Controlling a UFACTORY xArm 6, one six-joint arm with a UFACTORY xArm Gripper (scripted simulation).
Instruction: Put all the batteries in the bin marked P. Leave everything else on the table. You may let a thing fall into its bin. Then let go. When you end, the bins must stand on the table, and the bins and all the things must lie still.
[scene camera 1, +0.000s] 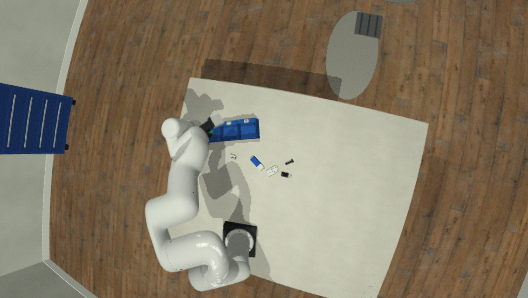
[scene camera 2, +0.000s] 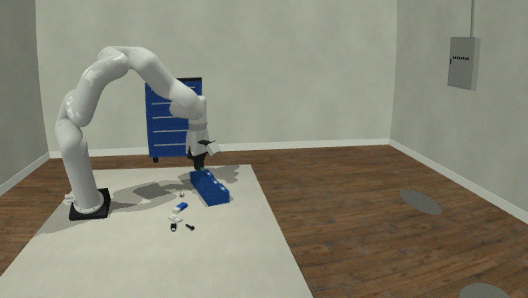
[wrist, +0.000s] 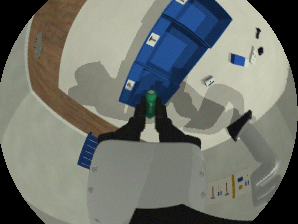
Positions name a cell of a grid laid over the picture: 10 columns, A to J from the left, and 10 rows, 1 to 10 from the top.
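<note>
In the wrist view there's the gripper (wrist: F5). Scene camera 1 shows a blue bin (scene camera 1: E5), and scene camera 2 shows the blue bin (scene camera 2: E7) too.
</note>
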